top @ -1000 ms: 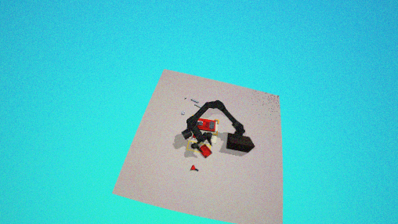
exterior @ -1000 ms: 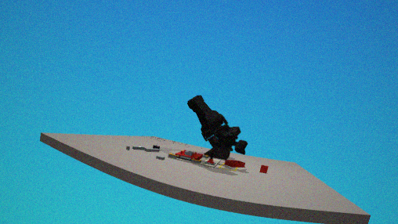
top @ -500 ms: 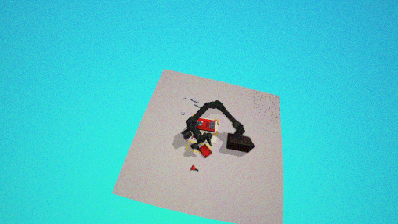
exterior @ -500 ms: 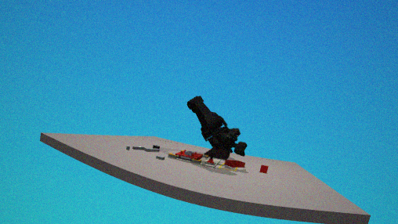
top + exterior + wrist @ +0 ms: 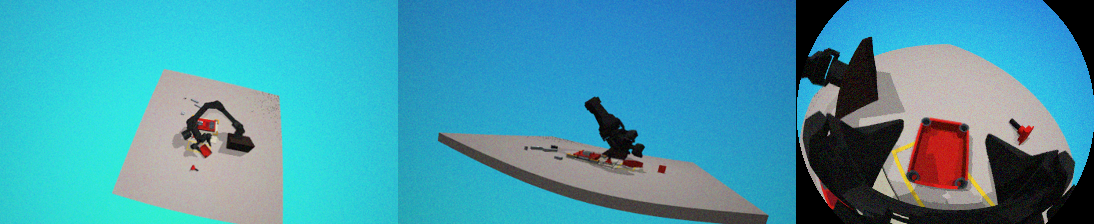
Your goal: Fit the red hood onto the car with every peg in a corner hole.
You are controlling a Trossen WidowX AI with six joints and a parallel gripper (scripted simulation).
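The red hood is 10 mm ahead of my gripper tip and 50 mm below it. From my gripper tip the other things lie so: white jig 80 mm ahead, 210 mm to the right, 50 mm below.
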